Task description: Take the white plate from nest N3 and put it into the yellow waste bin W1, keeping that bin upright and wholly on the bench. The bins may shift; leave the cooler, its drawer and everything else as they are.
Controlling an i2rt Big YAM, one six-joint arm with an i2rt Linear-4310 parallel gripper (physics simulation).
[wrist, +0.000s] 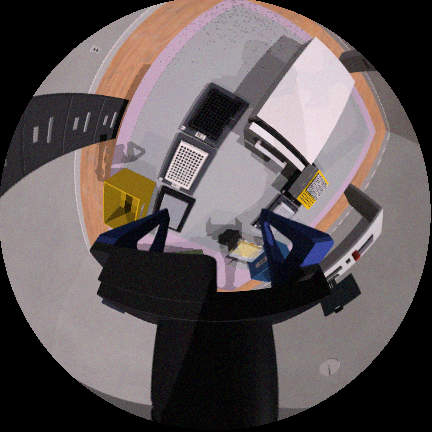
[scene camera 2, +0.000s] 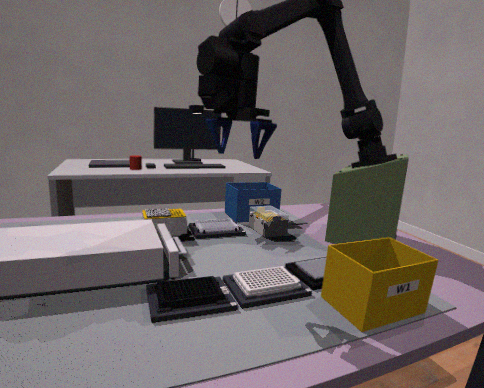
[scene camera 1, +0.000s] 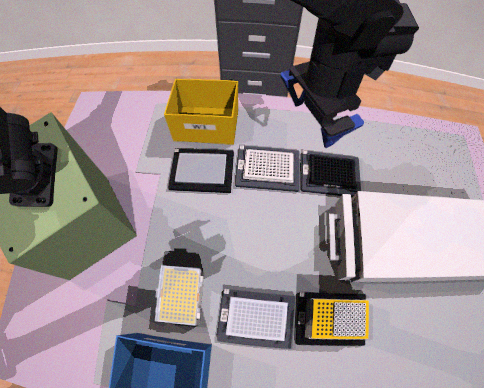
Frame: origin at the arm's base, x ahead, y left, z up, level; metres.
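Seen in the pictures: gripper, between the fingertips: [wrist: 214,213] [scene camera 2: 238,156] [scene camera 1: 312,124]; arm's base, origin of its link: [scene camera 2: 374,163] [scene camera 1: 35,175].
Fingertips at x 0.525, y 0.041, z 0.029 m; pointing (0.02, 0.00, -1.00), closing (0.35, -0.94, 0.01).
Observation:
Offsets run from my fingertips to a thing's top centre. "*": to the spot under its first point.
A white plate @[dx -0.047, dy +0.072, dz -0.258 m] [scene camera 1: 269,165] [scene camera 2: 266,280] [wrist: 186,165] with many wells sits flat in the middle dark nest @[dx -0.047, dy +0.072, dz -0.268 m] [scene camera 1: 296,170] [scene camera 2: 272,299] of the row beside the yellow bin. The nest's label is too small to read. The yellow waste bin W1 @[dx -0.210, dy +0.235, dz -0.165 m] [scene camera 1: 220,131] [scene camera 2: 350,285] [wrist: 127,182] stands upright on the bench near its edge. Its visible inside looks empty; part of its floor is hidden. My gripper [scene camera 1: 313,124] [scene camera 2: 239,154] [wrist: 214,213] is open and empty, high above the bench. In scene camera 1 it appears above and to the right of the white plate.
A black plate @[dx +0.123, dy +0.045, dz -0.258 m] [scene camera 1: 332,170] [scene camera 2: 189,291] [wrist: 214,112] and an empty-looking frame nest @[dx -0.224, dy +0.079, dz -0.267 m] [scene camera 1: 227,172] flank the white plate. The white cooler @[* dx +0.288, dy -0.174, dz -0.201 m] [scene camera 1: 420,237] [scene camera 2: 80,250] [wrist: 307,95] stands nearby. A pale plate @[dx -0.111, dy -0.305, dz -0.258 m] [scene camera 1: 257,319], yellow racks @[* dx -0.270, dy -0.246, dz -0.215 m] [scene camera 1: 179,295] @[dx +0.061, dy -0.325, dz -0.208 m] [scene camera 1: 325,315] and blue bin W2 @[dx -0.312, dy -0.406, dz -0.165 m] [scene camera 1: 200,367] [scene camera 2: 240,202] stand opposite.

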